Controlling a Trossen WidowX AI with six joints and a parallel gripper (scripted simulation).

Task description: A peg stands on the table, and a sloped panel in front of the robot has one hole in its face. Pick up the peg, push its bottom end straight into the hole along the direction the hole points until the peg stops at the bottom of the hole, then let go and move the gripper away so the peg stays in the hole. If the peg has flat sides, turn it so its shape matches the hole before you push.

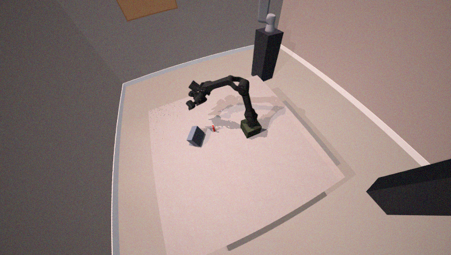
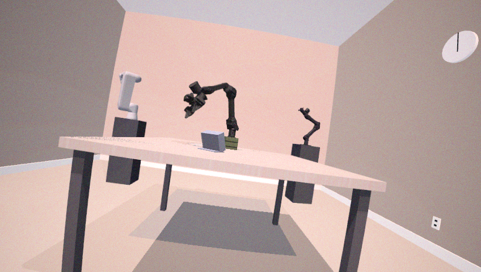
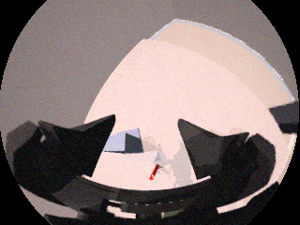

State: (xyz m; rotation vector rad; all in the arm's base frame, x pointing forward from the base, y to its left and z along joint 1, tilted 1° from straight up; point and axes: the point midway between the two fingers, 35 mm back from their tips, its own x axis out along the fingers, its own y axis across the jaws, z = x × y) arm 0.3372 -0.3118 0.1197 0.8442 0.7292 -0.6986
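My gripper tip is now 170 mm to the right of the red peg, 130 mm above it and 80 mm past it. Also, from my gripper tip: sloped panel: 170 mm to the left, 140 mm below, 80 mm ahead.
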